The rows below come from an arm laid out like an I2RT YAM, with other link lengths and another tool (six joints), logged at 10 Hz.
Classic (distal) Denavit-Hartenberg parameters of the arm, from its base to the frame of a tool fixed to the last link. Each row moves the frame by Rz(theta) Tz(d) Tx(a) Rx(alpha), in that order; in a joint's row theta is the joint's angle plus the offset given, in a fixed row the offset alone. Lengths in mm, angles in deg.
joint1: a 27.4  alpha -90  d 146.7  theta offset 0
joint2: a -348.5  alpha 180  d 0  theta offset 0
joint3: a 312.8  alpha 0  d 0  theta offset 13.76
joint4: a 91.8  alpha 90  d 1.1  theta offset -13.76
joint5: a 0  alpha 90  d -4.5  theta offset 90
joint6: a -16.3  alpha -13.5  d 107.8  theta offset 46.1
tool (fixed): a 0  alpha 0  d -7.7  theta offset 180
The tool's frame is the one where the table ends.
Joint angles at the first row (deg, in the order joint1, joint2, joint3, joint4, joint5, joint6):
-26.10, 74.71, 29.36, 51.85, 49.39, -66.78
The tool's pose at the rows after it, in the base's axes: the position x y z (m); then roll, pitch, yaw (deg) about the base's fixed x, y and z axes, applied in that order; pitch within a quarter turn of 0, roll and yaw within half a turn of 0:
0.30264 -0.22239 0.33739 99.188 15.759 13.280
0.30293 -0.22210 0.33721 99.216 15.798 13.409
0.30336 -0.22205 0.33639 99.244 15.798 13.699
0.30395 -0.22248 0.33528 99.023 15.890 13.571
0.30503 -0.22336 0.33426 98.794 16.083 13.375
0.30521 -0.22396 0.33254 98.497 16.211 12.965
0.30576 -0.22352 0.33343 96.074 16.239 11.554
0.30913 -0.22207 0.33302 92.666 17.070 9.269
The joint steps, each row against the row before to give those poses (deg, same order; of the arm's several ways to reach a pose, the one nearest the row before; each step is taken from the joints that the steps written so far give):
0.04, 0.00, -0.18, 0.05, -0.08, 0.04
0.04, 0.00, -0.01, -0.04, -0.08, 0.01
-0.03, 0.08, -0.08, 0.09, -0.31, 0.08
-0.01, 0.44, -0.14, 0.90, 0.03, -0.35
-0.03, 0.57, -0.03, 0.93, 0.07, -0.46
-0.01, 0.58, -0.24, 1.31, 0.28, -0.52
0.27, 1.80, -0.77, 6.31, 0.69, -3.06
0.72, 3.53, -0.69, 9.76, 1.22, -5.56

